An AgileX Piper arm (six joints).
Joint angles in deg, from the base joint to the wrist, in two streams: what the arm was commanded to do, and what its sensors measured. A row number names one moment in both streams.
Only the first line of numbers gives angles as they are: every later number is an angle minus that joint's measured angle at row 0.
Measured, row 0: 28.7 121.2 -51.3 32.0 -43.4 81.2
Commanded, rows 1 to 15: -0.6 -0.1 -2.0 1.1 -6.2 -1.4; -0.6 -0.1 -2.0 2.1 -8.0 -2.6; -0.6 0.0 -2.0 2.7 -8.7 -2.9; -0.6 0.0 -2.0 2.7 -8.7 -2.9; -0.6 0.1 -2.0 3.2 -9.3 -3.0; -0.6 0.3 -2.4 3.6 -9.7 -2.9; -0.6 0.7 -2.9 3.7 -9.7 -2.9; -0.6 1.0 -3.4 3.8 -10.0 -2.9; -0.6 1.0 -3.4 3.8 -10.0 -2.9; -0.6 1.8 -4.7 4.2 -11.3 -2.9; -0.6 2.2 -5.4 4.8 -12.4 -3.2; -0.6 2.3 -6.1 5.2 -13.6 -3.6; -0.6 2.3 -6.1 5.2 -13.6 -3.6; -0.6 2.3 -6.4 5.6 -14.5 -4.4; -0.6 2.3 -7.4 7.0 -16.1 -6.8
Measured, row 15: 1.0 2.4 -2.8 6.1 -2.8 -3.5
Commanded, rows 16 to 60: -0.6 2.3 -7.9 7.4 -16.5 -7.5; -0.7 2.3 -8.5 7.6 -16.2 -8.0; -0.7 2.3 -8.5 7.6 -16.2 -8.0; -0.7 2.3 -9.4 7.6 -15.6 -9.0; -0.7 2.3 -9.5 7.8 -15.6 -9.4; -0.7 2.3 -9.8 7.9 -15.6 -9.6; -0.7 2.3 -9.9 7.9 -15.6 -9.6; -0.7 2.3 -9.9 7.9 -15.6 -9.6; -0.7 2.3 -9.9 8.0 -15.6 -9.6; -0.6 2.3 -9.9 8.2 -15.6 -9.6; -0.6 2.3 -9.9 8.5 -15.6 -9.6; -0.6 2.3 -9.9 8.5 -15.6 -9.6; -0.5 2.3 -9.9 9.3 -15.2 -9.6; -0.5 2.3 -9.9 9.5 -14.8 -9.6; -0.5 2.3 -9.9 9.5 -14.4 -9.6; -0.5 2.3 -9.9 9.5 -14.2 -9.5; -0.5 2.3 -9.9 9.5 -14.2 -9.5; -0.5 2.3 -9.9 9.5 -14.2 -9.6; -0.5 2.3 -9.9 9.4 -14.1 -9.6; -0.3 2.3 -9.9 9.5 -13.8 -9.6; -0.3 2.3 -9.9 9.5 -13.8 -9.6; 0.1 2.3 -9.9 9.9 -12.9 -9.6; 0.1 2.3 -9.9 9.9 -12.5 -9.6; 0.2 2.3 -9.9 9.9 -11.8 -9.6; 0.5 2.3 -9.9 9.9 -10.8 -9.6; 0.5 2.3 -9.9 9.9 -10.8 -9.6; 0.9 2.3 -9.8 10.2 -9.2 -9.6; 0.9 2.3 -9.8 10.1 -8.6 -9.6; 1.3 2.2 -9.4 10.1 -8.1 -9.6; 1.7 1.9 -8.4 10.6 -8.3 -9.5; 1.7 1.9 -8.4 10.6 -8.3 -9.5; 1.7 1.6 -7.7 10.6 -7.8 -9.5; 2.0 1.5 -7.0 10.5 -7.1 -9.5; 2.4 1.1 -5.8 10.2 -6.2 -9.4; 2.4 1.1 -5.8 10.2 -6.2 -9.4; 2.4 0.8 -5.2 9.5 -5.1 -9.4; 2.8 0.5 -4.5 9.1 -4.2 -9.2; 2.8 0.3 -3.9 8.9 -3.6 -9.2; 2.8 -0.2 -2.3 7.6 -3.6 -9.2; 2.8 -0.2 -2.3 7.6 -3.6 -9.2; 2.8 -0.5 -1.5 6.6 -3.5 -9.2; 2.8 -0.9 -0.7 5.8 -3.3 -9.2; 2.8 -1.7 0.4 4.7 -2.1 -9.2; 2.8 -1.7 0.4 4.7 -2.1 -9.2; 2.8 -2.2 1.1 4.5 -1.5 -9.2
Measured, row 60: 2.8 -0.2 -0.2 7.1 -1.8 -9.1
